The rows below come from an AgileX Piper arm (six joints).
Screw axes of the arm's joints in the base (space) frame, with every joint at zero. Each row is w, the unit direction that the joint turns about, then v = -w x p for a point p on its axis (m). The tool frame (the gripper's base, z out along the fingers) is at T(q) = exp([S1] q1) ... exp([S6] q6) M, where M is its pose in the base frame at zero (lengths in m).
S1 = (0, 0, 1, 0, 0, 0)
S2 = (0, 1, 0, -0.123, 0, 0)
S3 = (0, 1, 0, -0.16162, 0, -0.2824)
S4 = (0.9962, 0, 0.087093, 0, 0.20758, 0)
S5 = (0, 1, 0, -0.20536, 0, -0.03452)
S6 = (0.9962, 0, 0.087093, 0, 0.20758, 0)
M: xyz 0.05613 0 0.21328 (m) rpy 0 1.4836 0 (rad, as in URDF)
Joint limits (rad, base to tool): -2.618..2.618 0..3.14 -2.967..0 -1.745..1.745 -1.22..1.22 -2.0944..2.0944
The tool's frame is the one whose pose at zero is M.
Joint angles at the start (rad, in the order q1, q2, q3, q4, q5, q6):
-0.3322 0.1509 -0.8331 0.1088 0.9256 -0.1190
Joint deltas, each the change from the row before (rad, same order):
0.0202 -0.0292 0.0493 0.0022 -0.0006 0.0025
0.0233 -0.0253 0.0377 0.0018 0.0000 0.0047
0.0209 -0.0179 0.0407 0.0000 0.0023 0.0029
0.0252 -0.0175 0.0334 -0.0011 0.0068 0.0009
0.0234 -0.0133 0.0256 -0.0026 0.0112 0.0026
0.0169 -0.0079 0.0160 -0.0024 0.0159 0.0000
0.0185 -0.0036 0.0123 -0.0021 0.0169 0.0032
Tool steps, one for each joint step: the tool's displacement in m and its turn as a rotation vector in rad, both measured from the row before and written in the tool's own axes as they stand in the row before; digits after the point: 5 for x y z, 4 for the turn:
0.01278 0.00021 0.00305 -0.0226 0.0185 0.0023
0.01003 0.00005 0.00188 -0.0249 0.0115 0.0028
0.01053 -0.00023 0.00439 -0.0217 0.0245 0.0009
0.00926 -0.00028 0.00313 -0.0251 0.0222 -0.0038
0.00763 -0.00033 0.00255 -0.0223 0.0232 -0.0035
0.00554 -0.00022 0.00174 -0.0164 0.0238 -0.0051
0.00451 -0.00024 0.00181 -0.0181 0.0253 -0.0026

